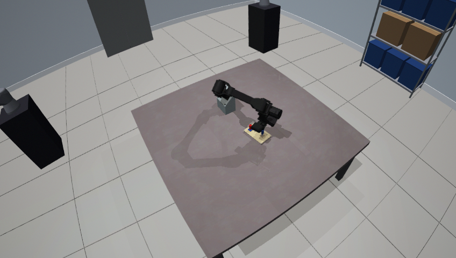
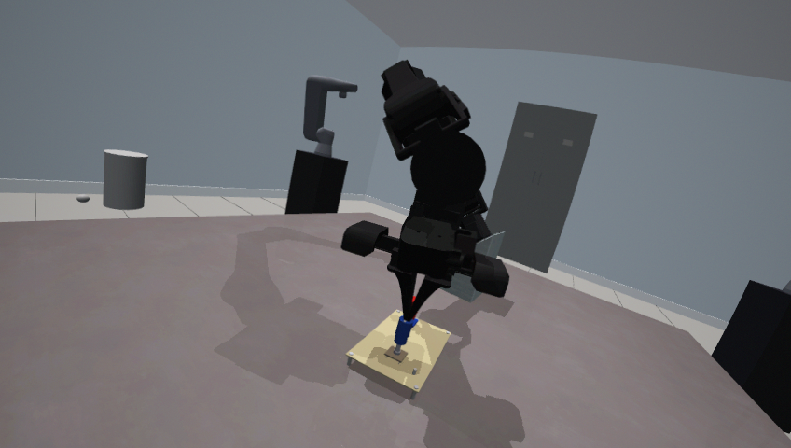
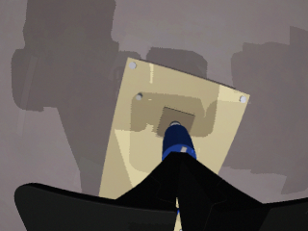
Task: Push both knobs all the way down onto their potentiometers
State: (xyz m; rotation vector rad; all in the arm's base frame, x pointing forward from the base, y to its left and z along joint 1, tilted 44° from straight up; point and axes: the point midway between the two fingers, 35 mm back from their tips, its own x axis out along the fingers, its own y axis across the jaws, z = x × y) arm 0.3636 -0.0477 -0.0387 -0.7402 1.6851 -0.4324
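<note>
Now: gripper tip 90 mm past the red knob, 30 mm above it and 20 mm to the left of it. The rest, counted from my gripper tip: blue knob: 10 mm below.
</note>
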